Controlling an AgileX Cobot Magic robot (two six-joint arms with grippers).
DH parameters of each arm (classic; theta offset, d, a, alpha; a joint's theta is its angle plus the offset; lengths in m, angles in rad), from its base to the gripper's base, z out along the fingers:
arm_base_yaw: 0 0.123 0 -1.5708
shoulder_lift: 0.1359 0 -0.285 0
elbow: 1.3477 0 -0.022 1.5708
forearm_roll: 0 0.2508 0 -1.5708
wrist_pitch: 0 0 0.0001 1.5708
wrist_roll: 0 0.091 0 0
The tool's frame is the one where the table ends.
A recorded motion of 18 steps. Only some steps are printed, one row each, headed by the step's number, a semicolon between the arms.
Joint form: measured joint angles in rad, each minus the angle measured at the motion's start. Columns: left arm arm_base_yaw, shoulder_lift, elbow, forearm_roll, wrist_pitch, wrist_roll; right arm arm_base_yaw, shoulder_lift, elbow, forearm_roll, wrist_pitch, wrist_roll.
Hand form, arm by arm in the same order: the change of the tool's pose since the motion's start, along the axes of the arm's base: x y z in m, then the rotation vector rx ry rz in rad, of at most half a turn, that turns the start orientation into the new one. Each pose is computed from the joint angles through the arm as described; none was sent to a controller.
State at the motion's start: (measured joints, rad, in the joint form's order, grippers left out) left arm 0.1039 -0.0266 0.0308 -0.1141 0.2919 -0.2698; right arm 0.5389 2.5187 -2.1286 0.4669 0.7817 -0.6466
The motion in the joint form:
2: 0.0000 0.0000 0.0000 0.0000 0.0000 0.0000; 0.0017 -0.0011 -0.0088 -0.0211 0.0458 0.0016
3: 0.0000 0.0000 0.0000 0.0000 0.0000 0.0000; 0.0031 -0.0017 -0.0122 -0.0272 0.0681 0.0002
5: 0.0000 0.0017 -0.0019 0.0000 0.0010 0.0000; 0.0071 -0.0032 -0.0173 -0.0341 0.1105 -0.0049
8: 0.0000 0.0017 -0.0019 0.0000 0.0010 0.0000; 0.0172 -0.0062 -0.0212 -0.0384 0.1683 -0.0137
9: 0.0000 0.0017 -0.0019 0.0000 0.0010 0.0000; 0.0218 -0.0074 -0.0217 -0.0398 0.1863 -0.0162
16: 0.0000 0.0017 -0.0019 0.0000 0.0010 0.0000; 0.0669 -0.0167 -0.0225 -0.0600 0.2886 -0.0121
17: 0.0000 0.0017 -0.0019 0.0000 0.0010 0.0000; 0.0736 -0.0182 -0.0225 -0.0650 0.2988 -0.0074
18: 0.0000 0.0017 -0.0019 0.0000 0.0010 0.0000; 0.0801 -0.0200 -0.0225 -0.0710 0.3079 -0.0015
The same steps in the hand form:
2: 0.0000 0.0000 0.0000 0.0000 0.0000 0.0000; -0.0028 -0.0006 0.0010 -0.0279 0.0203 0.0259
3: 0.0000 0.0000 0.0000 0.0000 0.0000 0.0000; -0.0046 -0.0005 0.0014 -0.0391 0.0318 0.0394
5: 0.0000 0.0000 0.0005 -0.0001 0.0008 -0.0001; -0.0086 0.0003 0.0021 -0.0579 0.0555 0.0670
8: 0.0000 0.0000 0.0005 -0.0001 0.0008 -0.0001; -0.0160 0.0033 0.0030 -0.0810 0.0910 0.1095
9: 0.0000 0.0000 0.0005 -0.0001 0.0008 -0.0001; -0.0188 0.0048 0.0033 -0.0885 0.1024 0.1239
16: 0.0000 0.0000 0.0005 -0.0001 0.0008 -0.0001; -0.0408 0.0192 0.0056 -0.1416 0.1687 0.2109
17: 0.0000 0.0000 0.0005 -0.0001 0.0008 -0.0001; -0.0436 0.0213 0.0061 -0.1491 0.1753 0.2184
18: 0.0000 0.0000 0.0005 -0.0001 0.0008 -0.0001; -0.0463 0.0232 0.0067 -0.1569 0.1807 0.2242

